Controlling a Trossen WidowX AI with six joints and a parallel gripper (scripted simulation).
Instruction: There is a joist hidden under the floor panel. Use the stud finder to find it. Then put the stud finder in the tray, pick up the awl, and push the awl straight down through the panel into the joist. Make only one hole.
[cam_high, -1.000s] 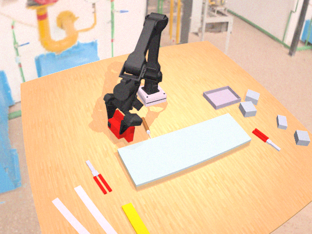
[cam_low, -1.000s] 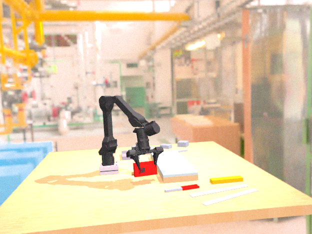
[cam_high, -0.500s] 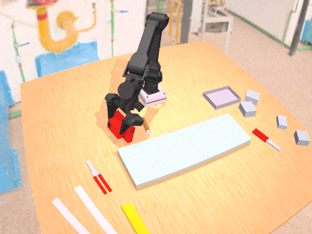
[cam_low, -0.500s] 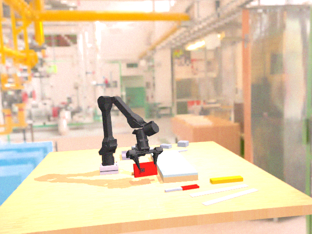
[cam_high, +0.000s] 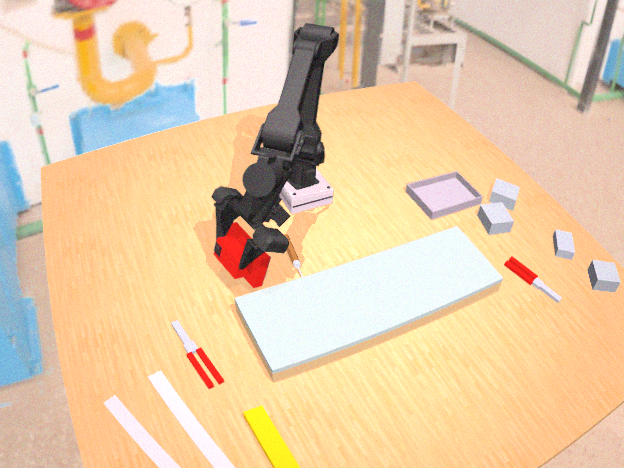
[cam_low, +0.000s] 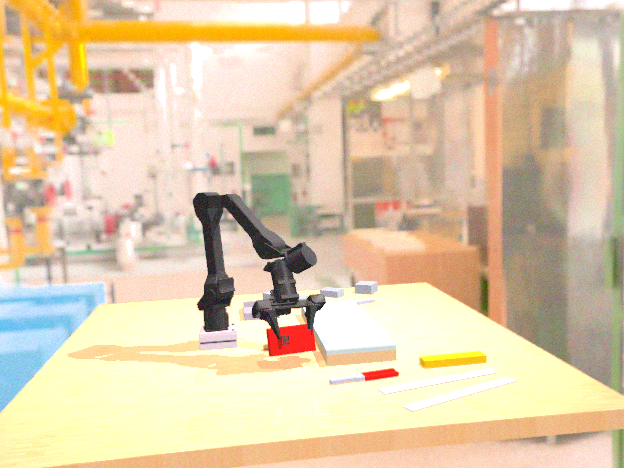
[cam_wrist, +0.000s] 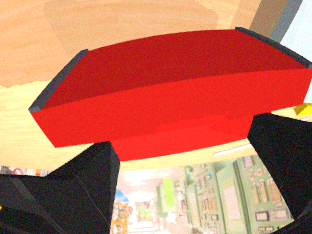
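The red stud finder is 20 mm behind my gripper tip and 10 mm below it. Also, from my gripper tip: awl (140 mm to the left, 70 mm below, 20 mm ahead); then yellow strip (370 mm ahead, 140 mm to the right, 70 mm below); then lilac tray (570 mm to the left, 60 mm below, 30 mm ahead).
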